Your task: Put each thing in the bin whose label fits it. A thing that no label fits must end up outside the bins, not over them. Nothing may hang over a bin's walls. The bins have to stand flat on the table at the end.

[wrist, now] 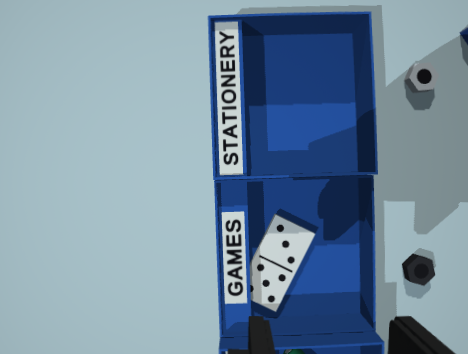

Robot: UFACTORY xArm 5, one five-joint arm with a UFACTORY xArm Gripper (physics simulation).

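Frame: origin at the arm's base, x ahead, y left, z up, level; centimetres.
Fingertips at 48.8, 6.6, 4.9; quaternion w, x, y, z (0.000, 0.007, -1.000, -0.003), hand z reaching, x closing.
A point is followed by its place in that frame, as x, y, z.
The white domino (286,260) {49.3, 5.0, -4.2} lies aslant in the GAMES bin (374,300) {44.7, 6.7, -2.4}, its left part close to the label side and partly hidden there. The STATIONERY bin (373,100) {45.4, -3.8, -1.7} adjoins it above in the view; its visible floor is bare. My gripper (327,334) {48.8, 6.6, 4.9} is open and empty at the bottom edge of the view, with its fingers apart above the near end of the GAMES bin. A light grey hexagonal nut (412,78) {42.1, -5.7, -4.8} and a dark hexagonal piece (410,269) {41.8, 5.5, -4.8} lie on the table right of the bins.
Another blue bin (305,343) {48.5, 8.6, -1.3} adjoins GAMES at the bottom edge, with part of a green thing (296,351) {48.5, 10.2, -4.0} in it; its label is hidden. A dark blue corner of a thing (465,36) {38.6, -8.6, -5.3} shows at the right edge. Shadows fall on the table (100,175) {60.5, 0.5, -5.6} right of the bins.
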